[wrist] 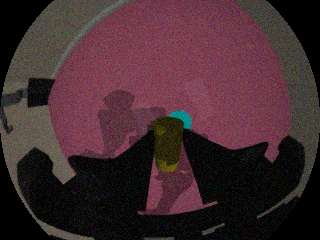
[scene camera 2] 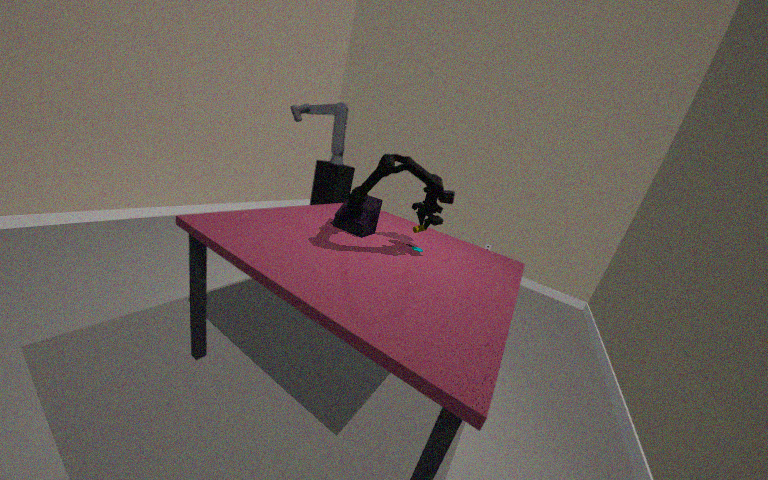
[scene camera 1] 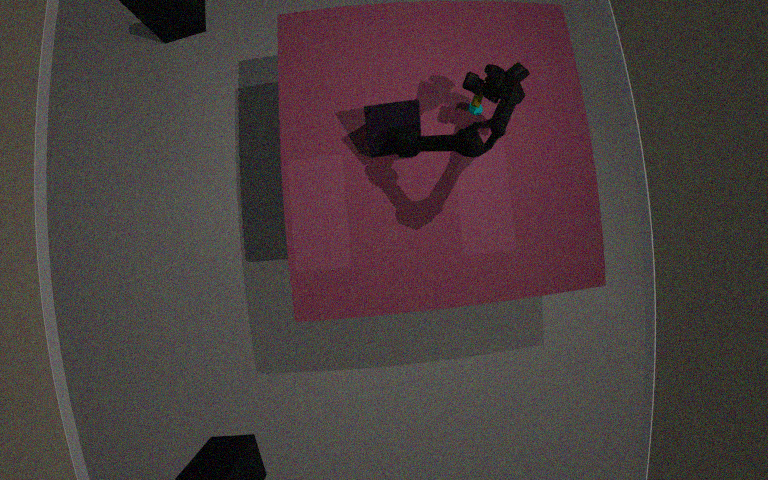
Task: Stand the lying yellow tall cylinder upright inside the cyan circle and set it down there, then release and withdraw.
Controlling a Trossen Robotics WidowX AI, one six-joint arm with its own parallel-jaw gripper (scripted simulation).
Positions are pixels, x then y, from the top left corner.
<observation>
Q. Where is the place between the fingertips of my gripper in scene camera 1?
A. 480,93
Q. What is my gripper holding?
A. A yellow tall cylinder.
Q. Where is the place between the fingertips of my gripper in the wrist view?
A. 168,133
</observation>
